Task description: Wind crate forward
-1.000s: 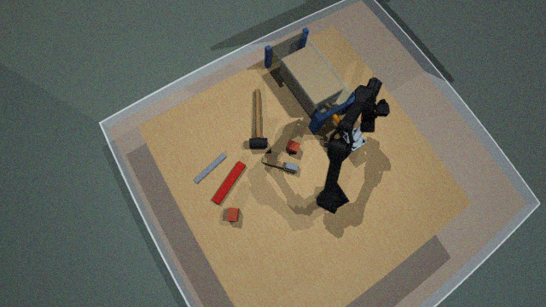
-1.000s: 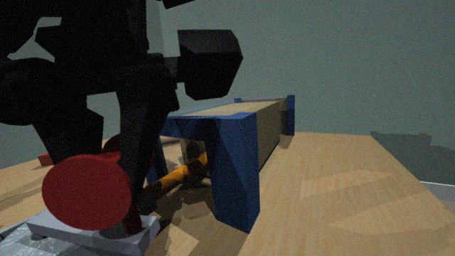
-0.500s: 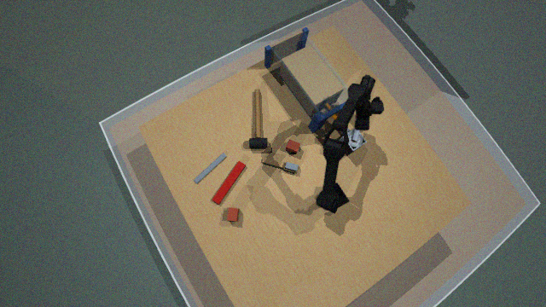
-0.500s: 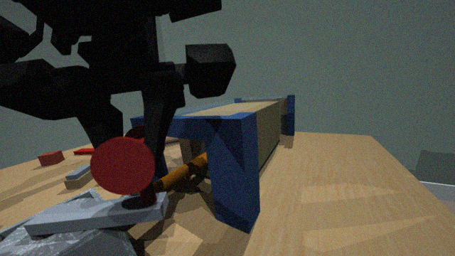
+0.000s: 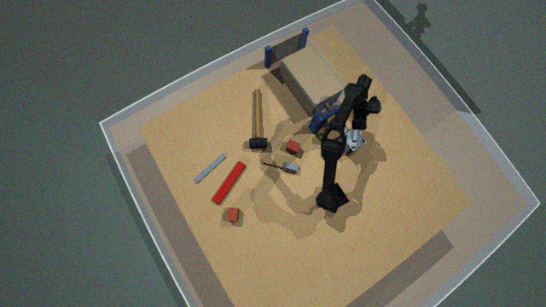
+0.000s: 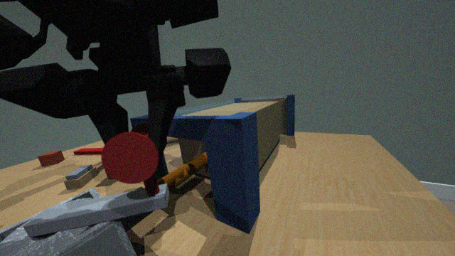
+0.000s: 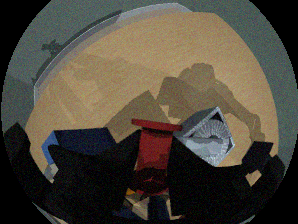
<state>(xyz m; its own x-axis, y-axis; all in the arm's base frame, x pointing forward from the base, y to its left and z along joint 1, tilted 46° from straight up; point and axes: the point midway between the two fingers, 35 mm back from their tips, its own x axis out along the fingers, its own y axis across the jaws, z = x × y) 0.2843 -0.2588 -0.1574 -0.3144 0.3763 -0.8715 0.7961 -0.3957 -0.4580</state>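
Now: the blue frame 9 cm ahead of my gripper tip, 8 cm to the left of it and 3 cm below it. The rest, counted from my gripper tip: red grip 1 cm ahead, 1 cm to the left; then brush-like tool 1 cm behind, 44 cm to the left, 12 cm below; then grey winch 9 cm behind, 6 cm to the left, 10 cm below.
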